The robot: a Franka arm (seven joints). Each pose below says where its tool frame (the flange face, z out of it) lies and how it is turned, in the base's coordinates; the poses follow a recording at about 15 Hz.
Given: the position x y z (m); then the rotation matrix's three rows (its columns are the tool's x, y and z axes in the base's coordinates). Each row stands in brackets.
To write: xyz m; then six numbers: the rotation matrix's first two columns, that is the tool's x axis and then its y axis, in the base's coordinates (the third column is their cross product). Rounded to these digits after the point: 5 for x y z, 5 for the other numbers.
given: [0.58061, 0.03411, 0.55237], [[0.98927, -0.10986, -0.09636], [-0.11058, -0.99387, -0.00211], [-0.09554, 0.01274, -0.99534]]
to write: 0.58061, 0.03411, 0.55237, 0.98927, -0.11058, -0.09554, -0.10986, -0.99387, 0.01274
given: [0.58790, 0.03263, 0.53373], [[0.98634, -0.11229, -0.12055], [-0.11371, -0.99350, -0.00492], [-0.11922, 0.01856, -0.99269]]
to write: 0.58790, 0.03263, 0.53373, 0.98634, -0.11371, -0.11922, -0.11229, -0.99350, 0.01856
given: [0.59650, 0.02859, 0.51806], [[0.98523, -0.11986, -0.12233], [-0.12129, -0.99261, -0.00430], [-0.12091, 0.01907, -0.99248]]
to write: 0.59650, 0.02859, 0.51806, 0.98523, -0.12129, -0.12091, -0.11986, -0.99261, 0.01907
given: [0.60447, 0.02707, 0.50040], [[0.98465, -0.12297, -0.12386], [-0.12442, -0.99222, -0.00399], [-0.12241, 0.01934, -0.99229]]
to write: 0.60447, 0.02707, 0.50040, 0.98465, -0.12442, -0.12241, -0.12297, -0.99222, 0.01934
